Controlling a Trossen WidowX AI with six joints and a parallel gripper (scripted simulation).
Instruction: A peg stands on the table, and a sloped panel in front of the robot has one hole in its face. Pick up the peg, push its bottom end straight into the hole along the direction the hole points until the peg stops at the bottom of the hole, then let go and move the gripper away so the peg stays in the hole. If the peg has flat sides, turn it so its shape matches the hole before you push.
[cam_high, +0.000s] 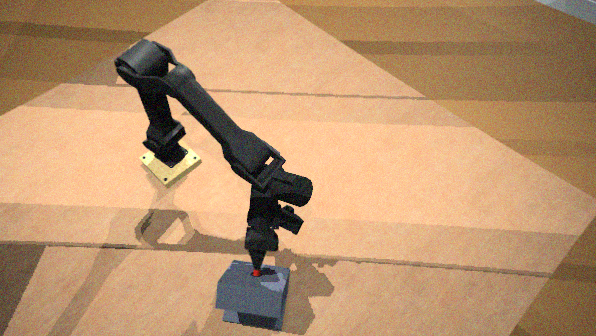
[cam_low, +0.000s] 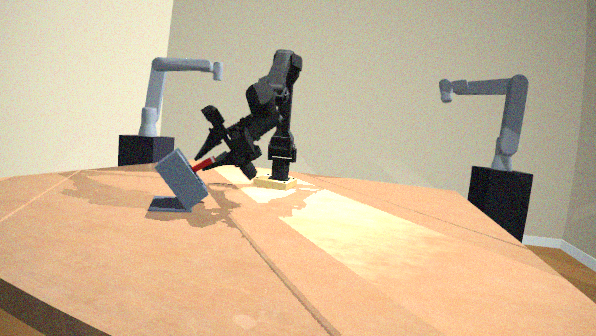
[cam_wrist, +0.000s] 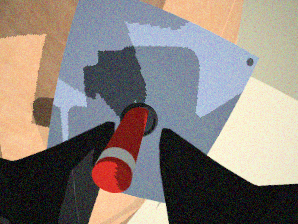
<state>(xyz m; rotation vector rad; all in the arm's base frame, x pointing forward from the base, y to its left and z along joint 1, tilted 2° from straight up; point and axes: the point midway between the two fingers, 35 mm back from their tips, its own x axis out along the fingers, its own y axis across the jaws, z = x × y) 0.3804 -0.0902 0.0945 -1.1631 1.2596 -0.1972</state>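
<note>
Right now my gripper tip is 10 mm to the right of the peg, 10 mm below it and 10 mm past it. The rest, counted from my gripper tip: sloped panel (30 mm to the right, 30 mm below, 20 mm ahead); panel foot (90 mm below, 50 mm to the right, 30 mm ahead).
</note>
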